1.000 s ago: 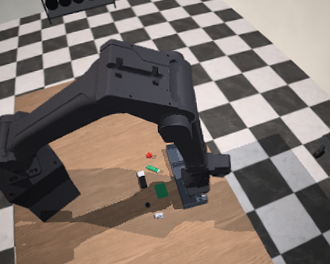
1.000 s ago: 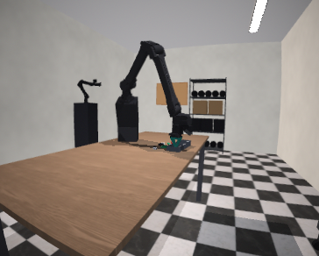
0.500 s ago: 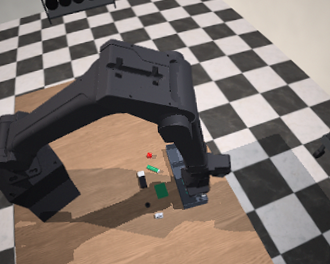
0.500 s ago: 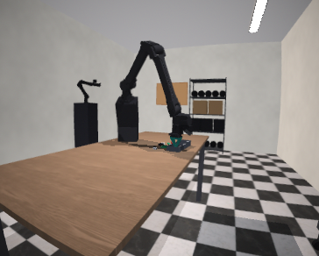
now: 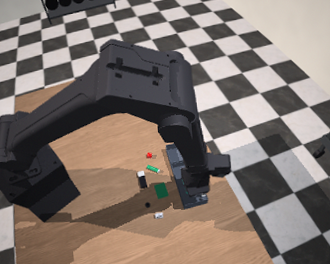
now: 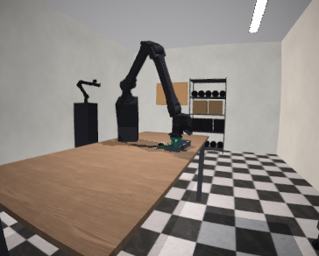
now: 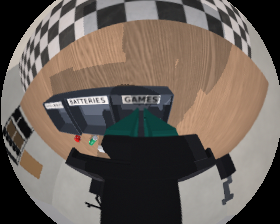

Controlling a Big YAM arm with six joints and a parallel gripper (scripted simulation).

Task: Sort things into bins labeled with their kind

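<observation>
Now: the bin row 2 cm ahead of my hand, 8 cm to the left of it and 1 cm below it. The rest, counted from my hand: small white piece 14 cm behind, 1 cm to the right, 2 cm below; then small black piece 16 cm behind, 5 cm to the left, 2 cm below; then flat green square 9 cm behind, 7 cm to the left, 2 cm below.
</observation>
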